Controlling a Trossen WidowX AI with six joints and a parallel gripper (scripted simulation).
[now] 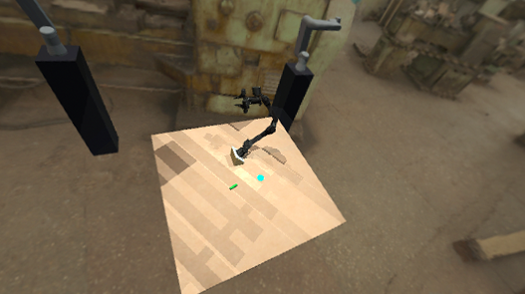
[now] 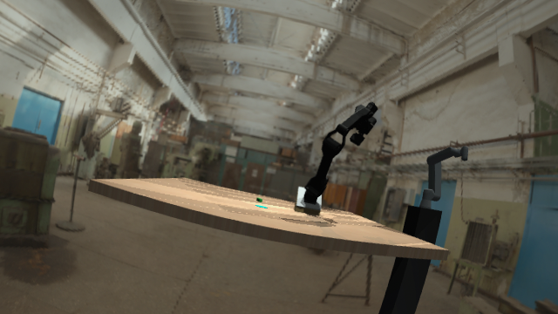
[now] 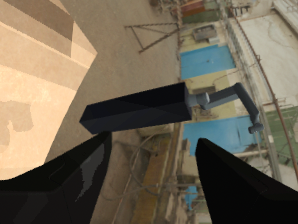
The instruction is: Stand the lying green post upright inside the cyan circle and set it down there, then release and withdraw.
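The green post is 500 mm ahead of my gripper tip, 450 mm below it and 100 mm to the right of it. Also, from my gripper tip: cyan circle 480 mm ahead, 460 mm below, 150 mm to the left.
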